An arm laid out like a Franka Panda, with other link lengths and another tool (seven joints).
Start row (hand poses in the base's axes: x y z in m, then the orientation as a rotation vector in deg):
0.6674, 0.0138, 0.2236, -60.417, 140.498, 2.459
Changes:
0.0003, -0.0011, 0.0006, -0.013, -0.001, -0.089
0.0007, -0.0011, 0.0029, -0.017, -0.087, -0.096
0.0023, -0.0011, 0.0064, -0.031, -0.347, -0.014
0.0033, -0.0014, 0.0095, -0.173, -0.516, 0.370
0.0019, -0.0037, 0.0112, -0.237, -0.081, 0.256
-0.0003, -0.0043, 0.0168, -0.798, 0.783, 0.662
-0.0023, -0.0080, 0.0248, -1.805, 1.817, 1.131
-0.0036, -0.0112, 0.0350, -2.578, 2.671, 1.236
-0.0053, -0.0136, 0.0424, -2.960, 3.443, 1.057
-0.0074, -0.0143, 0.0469, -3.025, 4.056, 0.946
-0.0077, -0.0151, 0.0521, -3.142, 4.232, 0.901
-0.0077, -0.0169, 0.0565, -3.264, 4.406, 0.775
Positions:
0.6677, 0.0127, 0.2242, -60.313, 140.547, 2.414
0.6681, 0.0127, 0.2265, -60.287, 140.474, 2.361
0.6697, 0.0127, 0.2300, -60.335, 140.203, 2.231
0.6707, 0.0124, 0.2331, -60.828, 139.891, 2.090
0.6693, 0.0101, 0.2348, -60.815, 140.356, 2.208
0.6671, 0.0095, 0.2404, -61.751, 141.065, 2.116
0.6651, 0.0058, 0.2484, -63.001, 142.003, 1.583
0.6638, 0.0026, 0.2586, -63.662, 142.910, 1.119
0.6621, 0.0002, 0.2660, -63.781, 143.795, 1.002
0.6600, -0.0005, 0.2705, -63.812, 144.421, 1.217
0.6597, -0.0013, 0.2757, -63.846, 144.633, 1.152
0.6597, -0.0031, 0.2801, -63.780, 144.888, 1.052

